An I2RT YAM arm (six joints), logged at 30 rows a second.
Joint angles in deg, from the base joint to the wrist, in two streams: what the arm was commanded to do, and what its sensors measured. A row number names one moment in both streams.
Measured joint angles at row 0: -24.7 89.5 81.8 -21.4 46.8 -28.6
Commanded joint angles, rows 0 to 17: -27.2 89.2 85.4 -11.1 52.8 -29.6; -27.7 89.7 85.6 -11.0 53.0 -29.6; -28.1 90.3 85.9 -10.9 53.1 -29.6; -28.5 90.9 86.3 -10.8 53.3 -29.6; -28.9 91.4 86.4 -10.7 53.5 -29.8; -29.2 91.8 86.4 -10.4 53.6 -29.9; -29.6 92.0 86.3 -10.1 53.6 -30.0; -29.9 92.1 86.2 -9.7 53.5 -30.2; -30.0 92.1 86.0 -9.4 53.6 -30.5; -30.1 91.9 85.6 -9.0 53.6 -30.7; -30.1 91.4 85.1 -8.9 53.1 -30.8; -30.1 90.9 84.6 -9.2 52.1 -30.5; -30.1 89.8 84.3 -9.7 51.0 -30.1; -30.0 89.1 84.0 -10.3 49.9 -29.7; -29.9 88.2 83.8 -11.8 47.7 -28.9; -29.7 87.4 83.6 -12.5 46.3 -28.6; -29.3 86.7 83.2 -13.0 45.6 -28.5; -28.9 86.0 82.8 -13.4 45.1 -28.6
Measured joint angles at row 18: -29.1 92.6 81.8 -17.1 46.4 -29.9
